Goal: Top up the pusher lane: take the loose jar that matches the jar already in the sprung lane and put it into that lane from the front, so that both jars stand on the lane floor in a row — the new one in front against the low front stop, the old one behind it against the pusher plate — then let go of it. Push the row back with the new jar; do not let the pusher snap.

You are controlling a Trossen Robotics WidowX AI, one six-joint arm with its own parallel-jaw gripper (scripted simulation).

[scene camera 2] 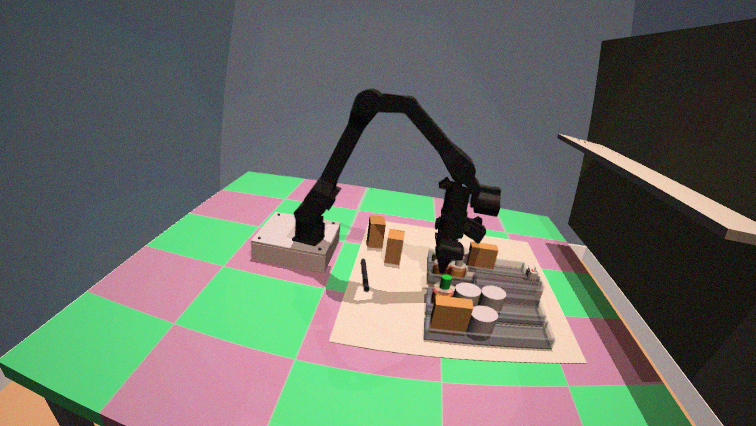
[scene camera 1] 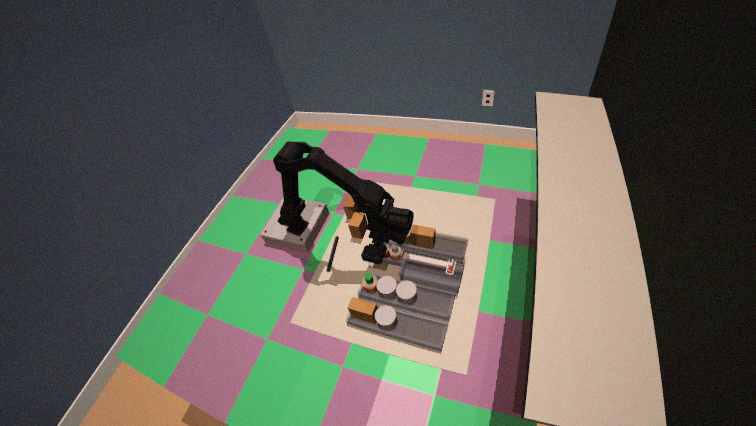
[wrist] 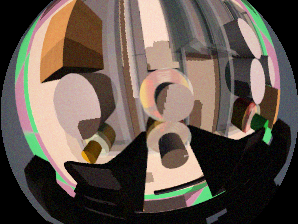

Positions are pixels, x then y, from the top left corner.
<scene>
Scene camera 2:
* my gripper: 441, 268
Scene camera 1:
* my gripper: 384, 250
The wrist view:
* my gripper: 166, 132
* matching jar: 169, 140
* matching jar: 166, 94
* grey cylinder: 249, 79
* grey cylinder: 241, 38
</scene>
